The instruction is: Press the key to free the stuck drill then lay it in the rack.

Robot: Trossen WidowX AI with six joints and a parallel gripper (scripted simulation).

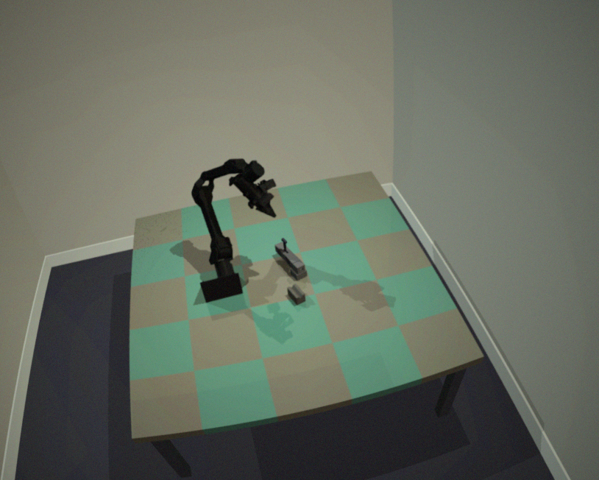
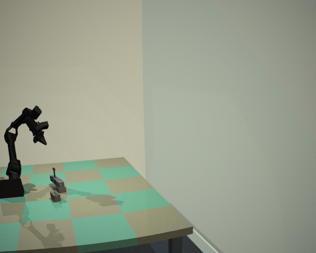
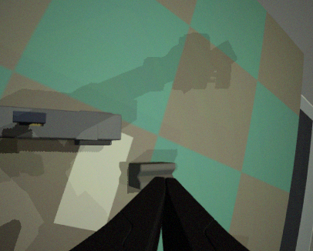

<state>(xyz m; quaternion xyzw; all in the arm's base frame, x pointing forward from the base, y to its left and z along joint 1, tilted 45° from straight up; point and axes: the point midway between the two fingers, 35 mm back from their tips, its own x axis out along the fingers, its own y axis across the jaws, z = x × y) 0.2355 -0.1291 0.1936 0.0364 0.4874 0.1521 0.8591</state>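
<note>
Right now the drill is 50 mm ahead of my gripper tip and 240 mm below it. From my gripper tip the other things lie so: rack (20 mm ahead, 160 mm to the right, 270 mm below).
</note>
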